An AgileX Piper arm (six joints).
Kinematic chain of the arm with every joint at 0, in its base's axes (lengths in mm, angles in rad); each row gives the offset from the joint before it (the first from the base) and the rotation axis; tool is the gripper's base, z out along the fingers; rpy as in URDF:
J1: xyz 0 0 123 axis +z
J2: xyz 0 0 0 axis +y
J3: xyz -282.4 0 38.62 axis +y
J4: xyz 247.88 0 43.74 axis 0.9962 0 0.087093
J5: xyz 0 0 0 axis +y
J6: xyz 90.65 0 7.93 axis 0.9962 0 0.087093
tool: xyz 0 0 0 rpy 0 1.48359 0
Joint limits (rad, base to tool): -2.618..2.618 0..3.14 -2.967..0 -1.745..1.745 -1.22..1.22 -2.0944..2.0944
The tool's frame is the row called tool.
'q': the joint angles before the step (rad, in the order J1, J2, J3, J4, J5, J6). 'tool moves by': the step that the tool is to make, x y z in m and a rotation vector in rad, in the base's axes. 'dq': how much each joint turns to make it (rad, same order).
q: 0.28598 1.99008 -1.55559 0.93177 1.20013 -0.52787
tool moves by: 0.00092 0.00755 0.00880 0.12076 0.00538 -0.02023
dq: 0.00229 0.00000 0.00001 0.13144 0.00001 -0.03707
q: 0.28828 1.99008 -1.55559 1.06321 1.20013 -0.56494
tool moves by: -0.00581 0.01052 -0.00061 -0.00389 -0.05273 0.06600
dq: 0.02958 0.00001 -0.00002 -0.00877 0.00001 -0.06050
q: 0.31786 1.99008 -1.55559 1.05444 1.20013 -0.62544
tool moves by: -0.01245 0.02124 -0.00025 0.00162 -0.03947 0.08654
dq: 0.05940 -0.00002 0.00003 -0.00360 0.00000 -0.04651
